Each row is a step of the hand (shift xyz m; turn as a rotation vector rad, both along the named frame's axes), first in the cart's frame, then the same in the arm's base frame.
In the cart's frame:
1: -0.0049 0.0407 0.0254 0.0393 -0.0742 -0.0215
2: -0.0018 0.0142 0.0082 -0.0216 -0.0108 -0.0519
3: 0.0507 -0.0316 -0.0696 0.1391 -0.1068 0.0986
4: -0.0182 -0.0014 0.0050 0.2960 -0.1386 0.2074
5: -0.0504 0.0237 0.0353 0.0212 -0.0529 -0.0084
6: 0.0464 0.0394 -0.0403 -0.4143 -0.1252 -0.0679
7: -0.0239 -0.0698 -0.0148 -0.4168 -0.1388 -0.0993
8: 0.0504 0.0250 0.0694 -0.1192 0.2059 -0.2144
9: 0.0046 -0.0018 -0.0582 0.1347 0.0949 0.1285
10: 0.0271 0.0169 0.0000 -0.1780 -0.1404 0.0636
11: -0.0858 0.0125 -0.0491 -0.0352 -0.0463 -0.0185
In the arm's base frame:
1: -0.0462 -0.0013 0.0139 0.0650 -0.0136 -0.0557
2: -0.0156 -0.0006 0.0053 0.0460 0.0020 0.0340
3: 0.0707 -0.0579 -0.0081 -0.0038 -0.0387 -0.1974
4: -0.0021 0.0178 0.0061 -0.0669 -0.1165 -0.3630
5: -0.0403 0.0473 0.0222 0.0415 -0.0013 -0.0399
6: 0.0010 -0.0695 0.0223 0.1489 0.3692 0.1829
7: 0.0592 0.0405 -0.0226 0.1812 0.3642 0.1933
8: -0.0694 -0.0248 -0.0504 0.0201 -0.0603 0.3139
9: 0.0436 -0.0258 0.0291 -0.1631 -0.0990 -0.0852
10: -0.0124 -0.0291 -0.0040 0.0553 0.2272 -0.0279
11: 0.0302 0.0484 0.0817 0.0463 0.0398 0.0003

